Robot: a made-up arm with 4 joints.
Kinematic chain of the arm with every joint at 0, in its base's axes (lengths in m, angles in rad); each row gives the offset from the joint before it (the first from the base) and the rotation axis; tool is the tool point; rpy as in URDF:
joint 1: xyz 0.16 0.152 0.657 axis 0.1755 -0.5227 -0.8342
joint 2: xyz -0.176 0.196 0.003 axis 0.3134 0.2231 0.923
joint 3: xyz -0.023 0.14 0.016 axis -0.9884 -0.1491 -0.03
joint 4: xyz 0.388 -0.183 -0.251 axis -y
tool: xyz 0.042 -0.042 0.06 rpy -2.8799 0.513 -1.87
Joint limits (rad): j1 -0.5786..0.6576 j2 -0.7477..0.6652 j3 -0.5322..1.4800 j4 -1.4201..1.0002
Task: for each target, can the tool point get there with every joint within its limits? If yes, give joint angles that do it. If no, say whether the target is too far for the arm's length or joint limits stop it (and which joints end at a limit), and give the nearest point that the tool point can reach.
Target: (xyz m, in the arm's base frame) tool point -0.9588 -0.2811 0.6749
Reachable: no: too far | nearest point 0.0032 -0.0394 0.8037 | short by 1.000 m
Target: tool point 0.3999 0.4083 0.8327
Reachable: yes | joints -0.2059 0.3078 1.2744 -0.2510
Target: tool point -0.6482 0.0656 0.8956
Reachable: no: joint limits stop it (at a limit: joint 1, joint 2, joint 4) | nearest point -0.0057 -0.0016 0.9014 | short by 0.646 m
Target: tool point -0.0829 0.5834 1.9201
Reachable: no: too far | nearest point 0.0993 0.1540 1.0244 | short by 1.010 m
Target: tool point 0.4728 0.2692 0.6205
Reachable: yes | joints 0.4172 0.3522 0.3101 0.1303
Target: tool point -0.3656 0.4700 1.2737
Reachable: no: joint limits stop it (at a limit: joint 1, joint 2, joint 3, joint 4) | nearest point 0.0847 0.1835 1.0046 | short by 0.598 m
